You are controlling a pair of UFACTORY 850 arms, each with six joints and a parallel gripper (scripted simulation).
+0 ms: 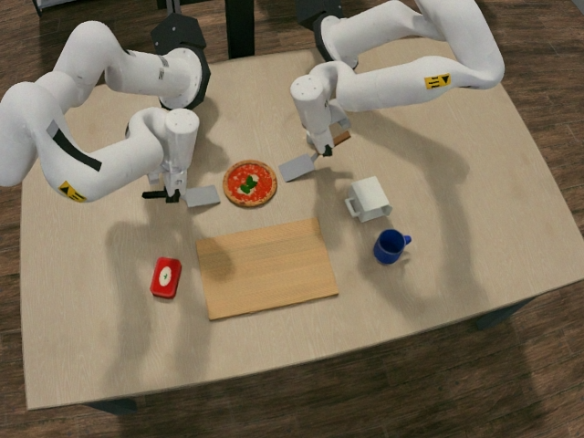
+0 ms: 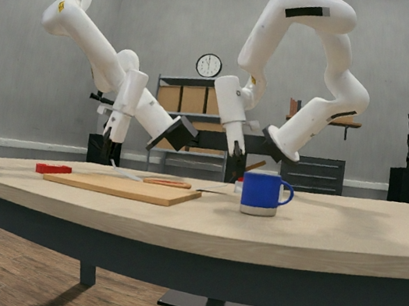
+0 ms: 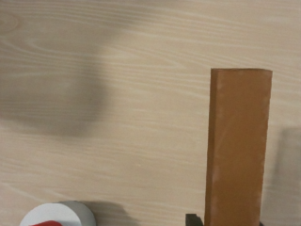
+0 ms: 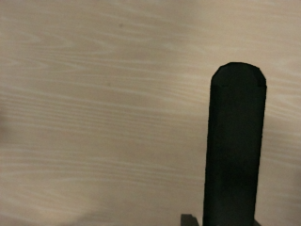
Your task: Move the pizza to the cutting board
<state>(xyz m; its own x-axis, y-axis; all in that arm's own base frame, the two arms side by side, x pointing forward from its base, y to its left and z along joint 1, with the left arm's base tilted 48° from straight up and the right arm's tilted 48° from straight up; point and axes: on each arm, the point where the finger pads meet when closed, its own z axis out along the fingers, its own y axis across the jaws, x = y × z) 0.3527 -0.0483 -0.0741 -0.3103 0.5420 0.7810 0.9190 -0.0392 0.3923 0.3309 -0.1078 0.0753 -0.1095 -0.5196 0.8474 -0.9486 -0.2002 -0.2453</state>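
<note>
Now: right hand 10 mm past the pizza, 240 mm to the right of it and 80 mm above it. The rest, counted from my right hand: black-handled turner (10 mm to the left, 10 mm below); cutting board (270 mm ahead, 200 mm to the left, 70 mm below); brown-handled turner (10 mm behind, 450 mm to the left, 30 mm below).
My left hand is 30 mm to the left of the brown-handled turner and 30 mm above it. The rest, counted from my left hand: white mug: 190 mm ahead, 60 mm to the left, 40 mm below; then pizza: 10 mm ahead, 240 mm to the right, 70 mm below; then red-capped bottle: 100 mm behind, 40 mm below.
</note>
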